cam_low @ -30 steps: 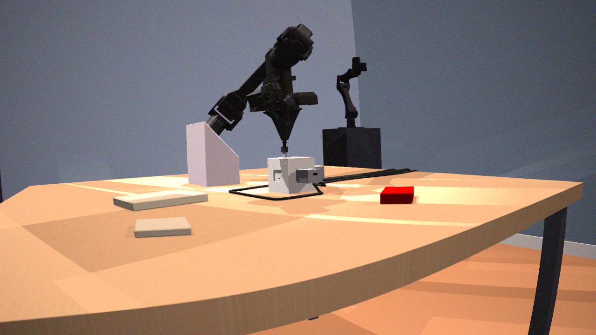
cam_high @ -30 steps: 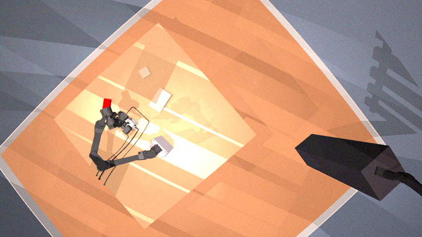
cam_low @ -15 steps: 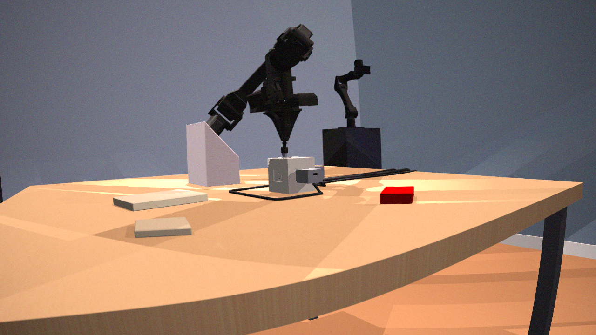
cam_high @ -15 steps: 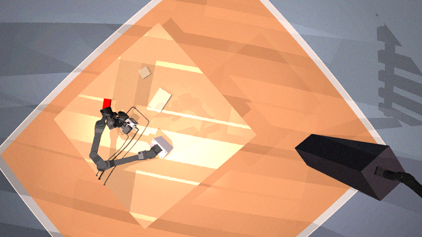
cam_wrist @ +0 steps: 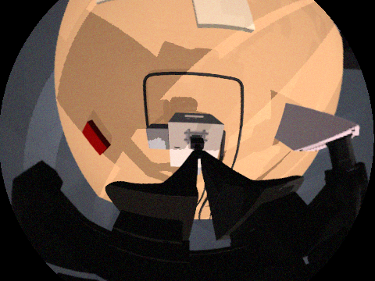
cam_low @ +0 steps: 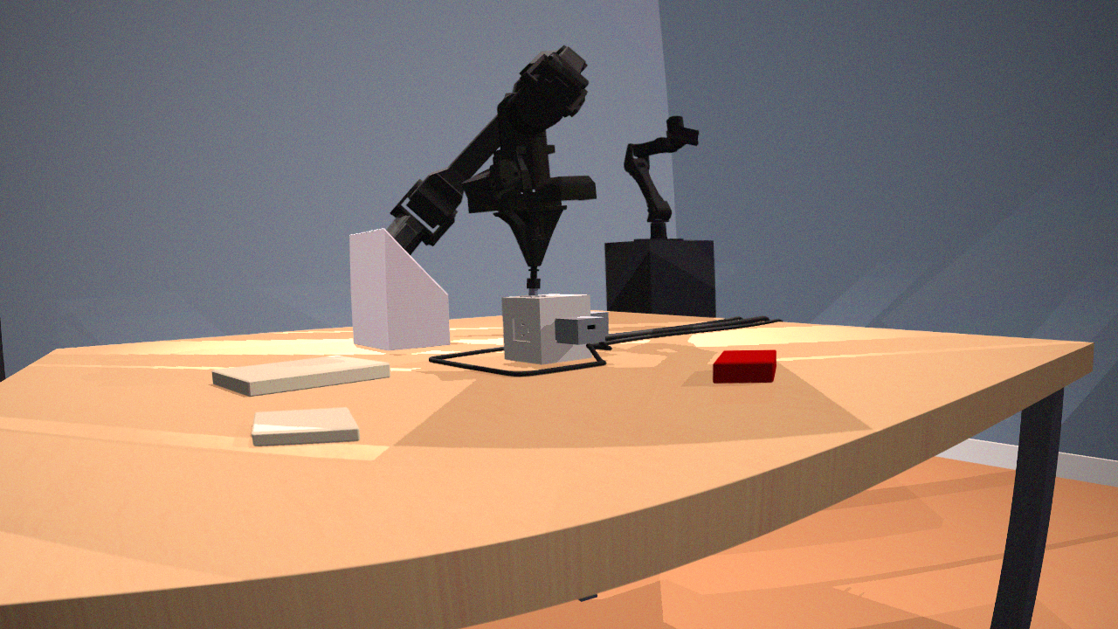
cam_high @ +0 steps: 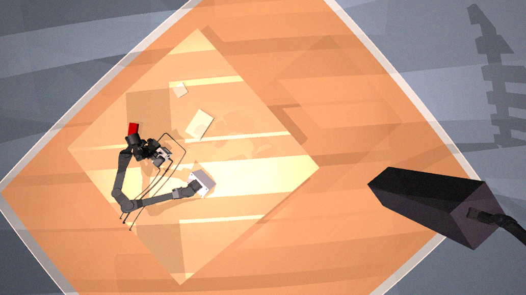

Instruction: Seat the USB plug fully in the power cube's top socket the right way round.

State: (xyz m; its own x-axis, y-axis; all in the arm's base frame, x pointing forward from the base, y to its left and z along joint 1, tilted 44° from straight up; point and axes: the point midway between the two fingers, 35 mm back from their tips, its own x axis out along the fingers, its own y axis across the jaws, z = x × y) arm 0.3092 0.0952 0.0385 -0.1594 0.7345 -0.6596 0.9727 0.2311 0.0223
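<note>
The usb plug is 2 cm below my gripper tip. Round my gripper tip: socket: 4 cm below; then red block: 27 cm ahead, 10 cm below, 9 cm to the left.
</note>
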